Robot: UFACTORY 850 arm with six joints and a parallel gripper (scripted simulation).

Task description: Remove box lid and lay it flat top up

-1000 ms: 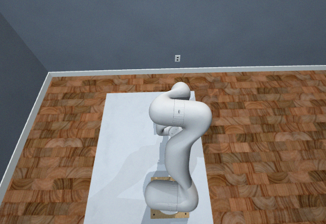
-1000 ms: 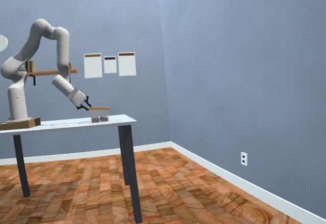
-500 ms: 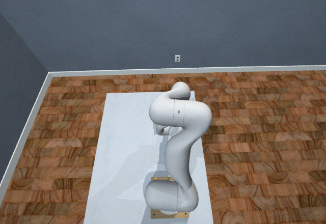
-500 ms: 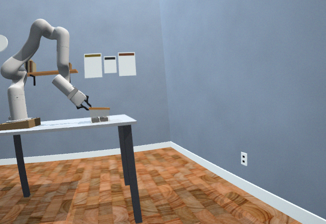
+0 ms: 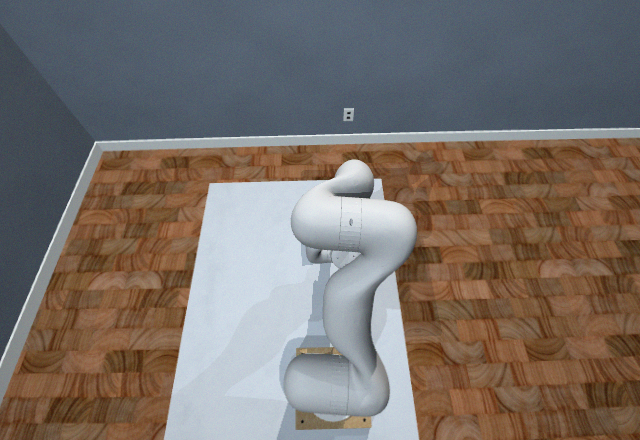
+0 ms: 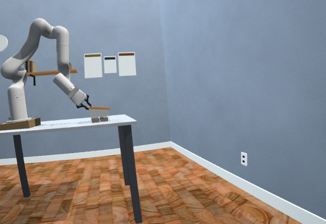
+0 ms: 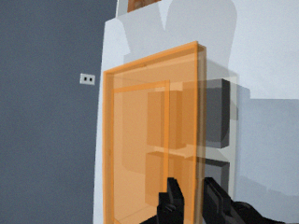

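The lid is 7 cm ahead of my hand, 1 cm to the right of it and 2 cm below it. Round my hand: box: 7 cm ahead, 1 cm to the right, 7 cm below.
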